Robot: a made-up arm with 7 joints.
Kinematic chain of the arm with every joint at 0, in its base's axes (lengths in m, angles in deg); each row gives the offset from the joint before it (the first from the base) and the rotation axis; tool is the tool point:
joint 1: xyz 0 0 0.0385 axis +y
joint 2: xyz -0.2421 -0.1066 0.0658 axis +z
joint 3: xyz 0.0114 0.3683 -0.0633 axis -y
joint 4: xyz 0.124 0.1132 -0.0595 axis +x
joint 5: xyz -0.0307 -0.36 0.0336 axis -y
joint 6: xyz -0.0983 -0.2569 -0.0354 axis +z
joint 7: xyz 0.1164 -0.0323 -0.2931 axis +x
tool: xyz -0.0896 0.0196 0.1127
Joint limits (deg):
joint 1: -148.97..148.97
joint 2: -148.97..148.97
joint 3: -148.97..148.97
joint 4: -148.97..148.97
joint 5: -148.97..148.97
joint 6: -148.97..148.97
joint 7: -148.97..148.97
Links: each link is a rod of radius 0.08 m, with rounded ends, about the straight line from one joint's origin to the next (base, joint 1, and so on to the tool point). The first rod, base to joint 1, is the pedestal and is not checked.
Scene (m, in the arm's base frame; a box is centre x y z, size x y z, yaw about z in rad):
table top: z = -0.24
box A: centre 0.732 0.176 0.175 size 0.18 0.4 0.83 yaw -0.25
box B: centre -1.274 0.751 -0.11 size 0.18 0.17 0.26 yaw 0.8
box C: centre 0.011 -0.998 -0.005 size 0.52 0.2 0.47 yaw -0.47
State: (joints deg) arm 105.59 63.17 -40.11 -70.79 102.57 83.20 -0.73
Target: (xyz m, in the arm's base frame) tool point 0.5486 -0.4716 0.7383
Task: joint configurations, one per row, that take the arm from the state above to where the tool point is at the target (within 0.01 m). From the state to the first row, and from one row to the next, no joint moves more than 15 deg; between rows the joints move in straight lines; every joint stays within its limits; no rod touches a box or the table.
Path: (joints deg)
1: 92.44 70.16 -35.24 -73.65 104.28 82.73 5.14
2: 79.30 77.15 -30.38 -76.51 105.99 82.26 11.01
3: 66.15 84.14 -25.51 -79.37 107.70 81.79 16.88
4: 69.75 91.99 -12.54 -81.31 108.88 81.57 15.36
5: 73.34 99.84 0.43 -83.25 110.06 81.35 13.84
6: 76.94 107.69 13.41 -85.18 111.24 81.13 12.33
7: 80.53 115.55 26.38 -87.12 112.42 80.91 10.81
8: 84.13 123.40 39.36 -89.06 113.61 80.69 9.30

